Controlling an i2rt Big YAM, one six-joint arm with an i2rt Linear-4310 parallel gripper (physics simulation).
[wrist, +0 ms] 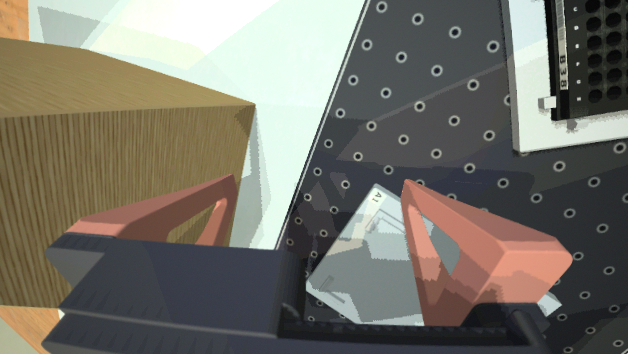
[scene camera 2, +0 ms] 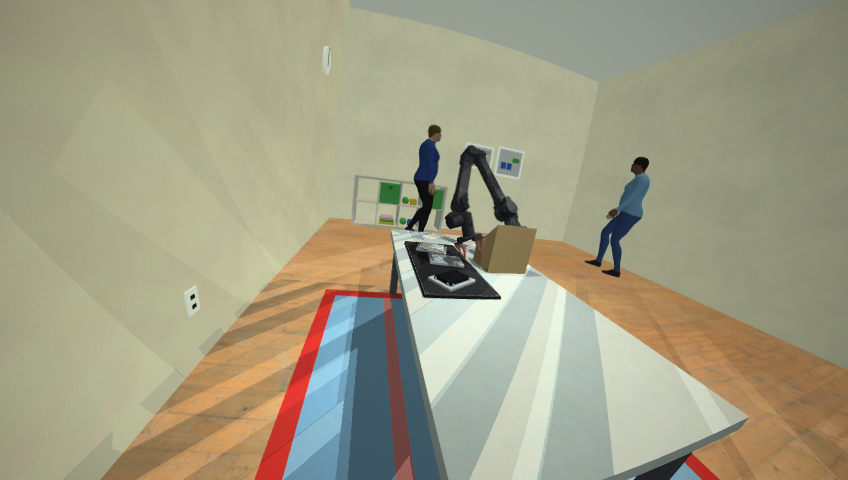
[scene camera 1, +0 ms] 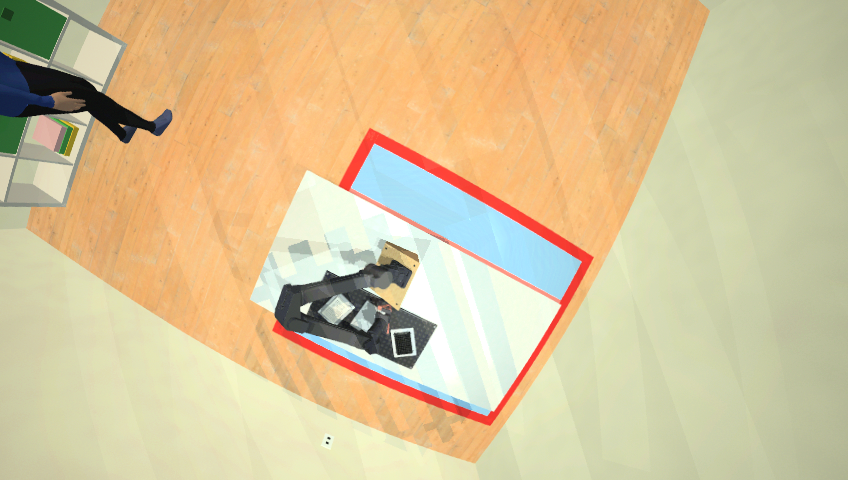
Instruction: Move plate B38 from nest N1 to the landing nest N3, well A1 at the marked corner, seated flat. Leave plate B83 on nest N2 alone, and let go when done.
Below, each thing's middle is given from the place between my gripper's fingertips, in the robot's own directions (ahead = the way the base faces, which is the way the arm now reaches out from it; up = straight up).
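Labels:
With the black well plate (wrist: 580,47), here's how it stands: my gripper is 4 cm above it, 15 cm to the right of it and 15 cm short of it.

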